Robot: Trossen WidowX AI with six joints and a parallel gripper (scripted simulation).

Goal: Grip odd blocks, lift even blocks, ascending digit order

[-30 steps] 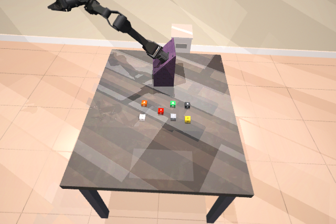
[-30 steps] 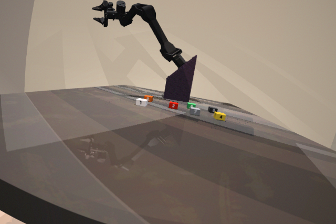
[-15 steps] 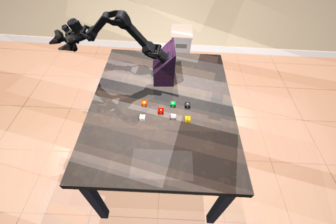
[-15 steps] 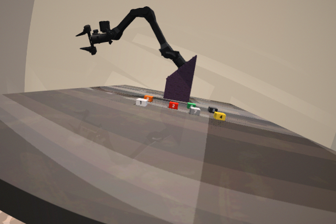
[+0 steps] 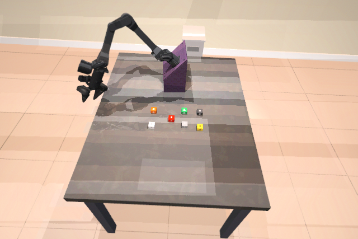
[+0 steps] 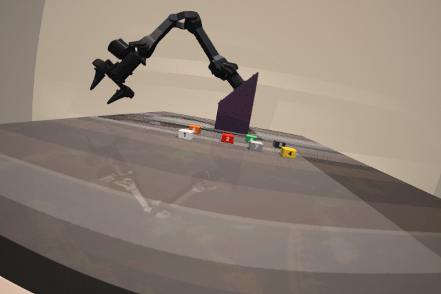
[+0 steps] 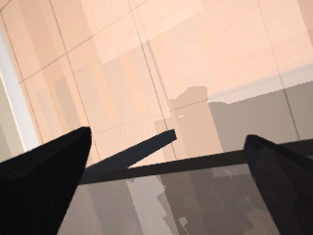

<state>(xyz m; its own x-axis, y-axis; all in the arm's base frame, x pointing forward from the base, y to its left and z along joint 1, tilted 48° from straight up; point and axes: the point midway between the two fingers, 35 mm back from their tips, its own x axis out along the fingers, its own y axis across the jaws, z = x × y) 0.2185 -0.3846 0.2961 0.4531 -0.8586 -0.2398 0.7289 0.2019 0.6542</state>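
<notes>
My gripper tip is now 12 cm short of the white block marked 1, 37 cm to the right of it and 5 cm above it. From my gripper tip the other things lie so: red block marked 2 (6 cm ahead, 48 cm to the left, 5 cm below); then green block (55 cm to the left, 5 cm below); then orange block (1 cm ahead, 37 cm to the left, 5 cm below).
</notes>
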